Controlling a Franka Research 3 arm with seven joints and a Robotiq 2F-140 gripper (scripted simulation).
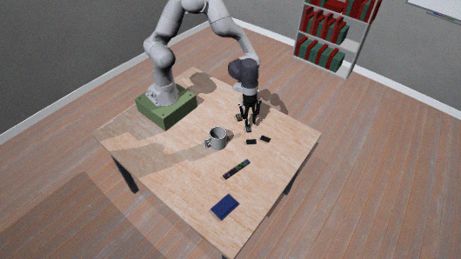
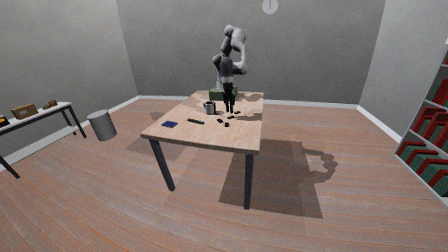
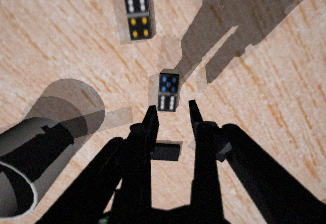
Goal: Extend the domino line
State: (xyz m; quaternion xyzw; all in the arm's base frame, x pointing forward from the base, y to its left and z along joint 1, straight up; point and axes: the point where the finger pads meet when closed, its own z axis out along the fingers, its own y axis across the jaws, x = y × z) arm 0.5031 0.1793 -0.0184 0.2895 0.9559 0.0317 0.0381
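Right now the black domino is 1 cm behind my hand, 1 cm to the left of it and 8 cm below it. From my hand the other things lie so: blue book 18 cm ahead, 48 cm to the right, 8 cm below; then grey mug 8 cm behind, 20 cm to the right, 4 cm below.
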